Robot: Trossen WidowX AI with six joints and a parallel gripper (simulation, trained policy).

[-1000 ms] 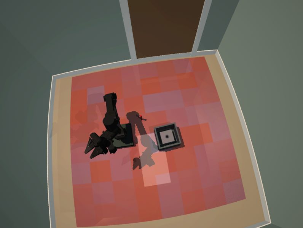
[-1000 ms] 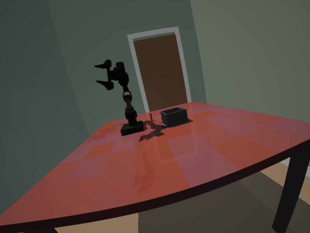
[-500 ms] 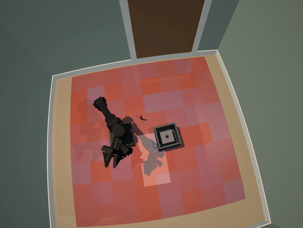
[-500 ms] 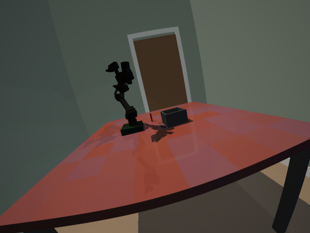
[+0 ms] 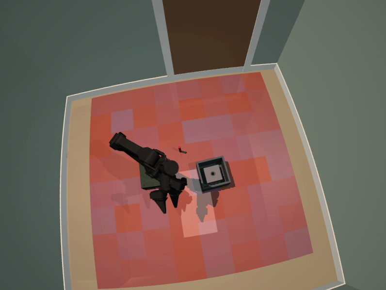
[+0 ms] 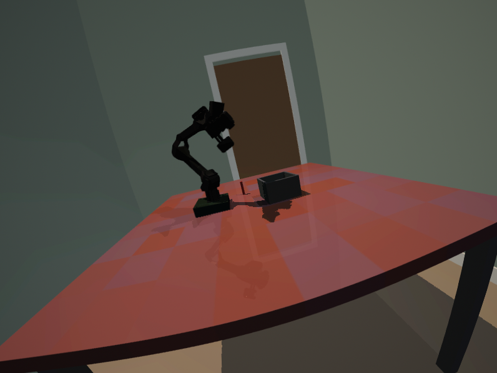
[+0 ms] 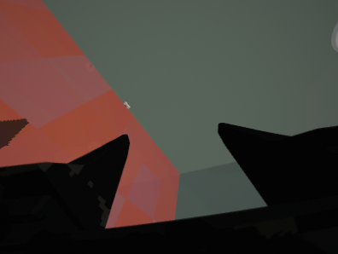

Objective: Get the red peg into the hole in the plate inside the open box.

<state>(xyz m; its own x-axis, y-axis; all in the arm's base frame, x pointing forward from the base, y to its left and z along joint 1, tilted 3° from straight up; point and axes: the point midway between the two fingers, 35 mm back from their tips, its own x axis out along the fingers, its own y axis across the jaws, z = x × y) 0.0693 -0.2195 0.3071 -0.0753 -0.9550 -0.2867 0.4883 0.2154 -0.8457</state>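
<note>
Right now my gripper tip is 90 mm short of the red peg, 360 mm to the right of it and 300 mm above it. Round my gripper tip: dark box 250 mm ahead, 170 mm to the left, 310 mm below; then light plate 250 mm ahead, 170 mm to the left, 290 mm below.
</note>
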